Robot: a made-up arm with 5 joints. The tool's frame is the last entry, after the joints.
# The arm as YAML. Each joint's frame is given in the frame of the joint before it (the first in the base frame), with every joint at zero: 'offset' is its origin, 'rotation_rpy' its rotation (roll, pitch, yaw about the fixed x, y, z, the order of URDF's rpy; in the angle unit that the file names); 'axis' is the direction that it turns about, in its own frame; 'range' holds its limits. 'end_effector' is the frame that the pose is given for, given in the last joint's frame.
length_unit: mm
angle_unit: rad
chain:
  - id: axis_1
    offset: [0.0, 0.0, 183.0]
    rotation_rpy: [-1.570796, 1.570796, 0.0]
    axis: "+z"
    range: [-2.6, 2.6]
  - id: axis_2
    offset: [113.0, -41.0, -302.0]
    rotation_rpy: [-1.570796, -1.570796, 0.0]
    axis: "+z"
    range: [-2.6, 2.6]
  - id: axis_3
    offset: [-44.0, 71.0, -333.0]
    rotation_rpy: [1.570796, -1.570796, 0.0]
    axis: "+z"
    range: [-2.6, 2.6]
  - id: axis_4
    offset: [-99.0, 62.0, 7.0]
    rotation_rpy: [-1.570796, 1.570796, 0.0]
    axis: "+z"
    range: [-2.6, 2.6]
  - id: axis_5
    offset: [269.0, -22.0, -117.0]
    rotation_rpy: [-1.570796, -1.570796, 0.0]
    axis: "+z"
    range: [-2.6, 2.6]
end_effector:
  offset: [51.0, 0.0, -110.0]
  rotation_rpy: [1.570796, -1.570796, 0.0]
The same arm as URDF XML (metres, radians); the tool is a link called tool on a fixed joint. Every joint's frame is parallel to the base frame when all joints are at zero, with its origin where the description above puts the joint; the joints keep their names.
<robot name="arm">
<joint name="axis_1" type="revolute"><parent link="base"/><child link="link1"/><origin xyz="0 0 0.183"/><axis xyz="0 1 0"/><limit lower="-2.6" upper="2.6"/></joint>
<joint name="axis_2" type="revolute"><parent link="link1"/><child link="link2"/><origin xyz="0.041 -0.302 -0.113"/><axis xyz="-1 0 0"/><limit lower="-2.6" upper="2.6"/></joint>
<joint name="axis_3" type="revolute"><parent link="link2"/><child link="link3"/><origin xyz="0.333 -0.044 -0.071"/><axis xyz="0 0 1"/><limit lower="-2.6" upper="2.6"/></joint>
<joint name="axis_4" type="revolute"><parent link="link3"/><child link="link4"/><origin xyz="0.099 -0.062 0.007"/><axis xyz="0 -1 0"/><limit lower="-2.6" upper="2.6"/></joint>
<joint name="axis_5" type="revolute"><parent link="link4"/><child link="link5"/><origin xyz="-0.022 0.117 -0.269"/><axis xyz="1 0 0"/><limit lower="-2.6" upper="2.6"/></joint>
<joint name="tool_joint" type="fixed"><parent link="link5"/><child link="tool"/><origin xyz="-0.11 -0.051 0" rpy="0 0 0"/></joint>
<link name="base"/>
<link name="link1"/>
<link name="link2"/>
<link name="link3"/>
<link name="link4"/>
<link name="link5"/>
<link name="tool"/>
</robot>

